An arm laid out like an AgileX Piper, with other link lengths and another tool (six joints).
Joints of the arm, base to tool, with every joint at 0 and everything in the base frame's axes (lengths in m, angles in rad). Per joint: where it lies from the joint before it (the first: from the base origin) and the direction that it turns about. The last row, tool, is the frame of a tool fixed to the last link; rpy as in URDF.
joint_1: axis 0 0 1 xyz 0 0 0.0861
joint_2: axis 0 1 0 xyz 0 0 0
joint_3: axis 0 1 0 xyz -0.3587 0 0.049
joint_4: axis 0.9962 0 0.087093 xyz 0.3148 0 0.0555
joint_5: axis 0 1 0 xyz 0 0 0
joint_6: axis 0.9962 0 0.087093 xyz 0.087 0 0.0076
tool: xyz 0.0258 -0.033 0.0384 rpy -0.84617 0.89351 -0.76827
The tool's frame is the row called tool.
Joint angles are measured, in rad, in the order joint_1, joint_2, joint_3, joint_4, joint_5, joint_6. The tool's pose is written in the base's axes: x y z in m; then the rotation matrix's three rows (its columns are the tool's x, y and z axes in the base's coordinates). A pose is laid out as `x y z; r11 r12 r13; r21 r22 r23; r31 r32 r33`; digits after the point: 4 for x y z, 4 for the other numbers.
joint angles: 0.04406, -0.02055, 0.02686, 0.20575, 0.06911, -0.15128
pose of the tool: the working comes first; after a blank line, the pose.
Where each joint sits with the arm in this pose, in the base's axes (m; each line is computed from the numbers above, not from the rounded line before):
joint_1: 0.0000 0.0000 0.0861
joint_2: 0.0000 0.0000 0.0861
joint_3: -0.3593 -0.0158 0.1277
joint_4: -0.0444 -0.0020 0.1812
joint_5: -0.0444 -0.0020 0.1812
joint_6: 0.0427 0.0031 0.1824
the tool: 0.0733 -0.0300 0.2169

0.0733 -0.0300 0.2169; 0.4142 -0.0471 0.9090; -0.3675 0.9050 0.2144; -0.8327 -0.4229 0.3575
